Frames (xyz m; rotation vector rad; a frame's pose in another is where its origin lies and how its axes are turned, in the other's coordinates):
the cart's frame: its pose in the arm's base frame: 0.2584 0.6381 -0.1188 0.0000 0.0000 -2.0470
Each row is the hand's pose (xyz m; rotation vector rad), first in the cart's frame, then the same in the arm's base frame.
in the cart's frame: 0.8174 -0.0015 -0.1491 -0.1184 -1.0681 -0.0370
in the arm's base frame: -0.1176 -0.0877 -0.2679 -1.1560 -0.5399 -1.8513
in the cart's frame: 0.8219 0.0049 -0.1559 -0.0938 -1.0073 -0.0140
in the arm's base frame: -0.1140 -0.0946 -0.2747 -1.0767 -0.5260 -1.8560
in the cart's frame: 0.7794 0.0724 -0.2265 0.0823 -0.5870 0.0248
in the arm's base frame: -0.0345 -0.0878 -0.3453 -0.5443 -0.4461 -1.9527
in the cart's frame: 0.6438 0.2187 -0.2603 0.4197 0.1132 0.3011
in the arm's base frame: 0.1576 -0.0343 -0.3791 0.3567 -0.3390 -1.7108
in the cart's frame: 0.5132 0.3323 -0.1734 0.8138 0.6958 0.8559
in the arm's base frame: 0.3185 0.0297 -0.2922 1.0307 -0.3371 -0.9989
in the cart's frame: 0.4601 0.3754 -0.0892 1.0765 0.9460 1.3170
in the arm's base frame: 0.3811 0.0571 -0.2080 1.2600 -0.3933 -0.4107
